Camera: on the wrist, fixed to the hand. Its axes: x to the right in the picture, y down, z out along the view.
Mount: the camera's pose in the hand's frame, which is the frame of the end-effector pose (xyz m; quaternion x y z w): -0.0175 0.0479 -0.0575 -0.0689 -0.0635 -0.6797 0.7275
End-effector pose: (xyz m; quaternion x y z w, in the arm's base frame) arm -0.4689 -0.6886 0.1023 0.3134 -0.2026 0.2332 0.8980
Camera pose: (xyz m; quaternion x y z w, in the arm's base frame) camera -0.4967 -0.6226 0.0743 0.3186 -0.0075 -0.4746 0.8205
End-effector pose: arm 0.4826 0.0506 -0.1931 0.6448 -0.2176 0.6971 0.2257
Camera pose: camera 0.4092 0.0457 -0.2154 0.6457 0.2176 0.2978 0.6686
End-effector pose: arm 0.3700 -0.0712 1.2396 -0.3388 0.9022 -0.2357 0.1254
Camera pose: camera 0.3343 -0.0083 1.2656 0.8833 -0.4343 0.1730 0.0350
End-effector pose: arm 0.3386 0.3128 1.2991 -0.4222 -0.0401 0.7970 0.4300
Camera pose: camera 0.3529 0.2530 1.2530 -0.2589 -0.3984 0.3116 0.8229
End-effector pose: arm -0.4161 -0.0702 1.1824 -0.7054 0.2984 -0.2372 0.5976
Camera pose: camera -0.4748 -0.1034 1.1456 -0.7722 -0.2840 -0.5134 0.2439
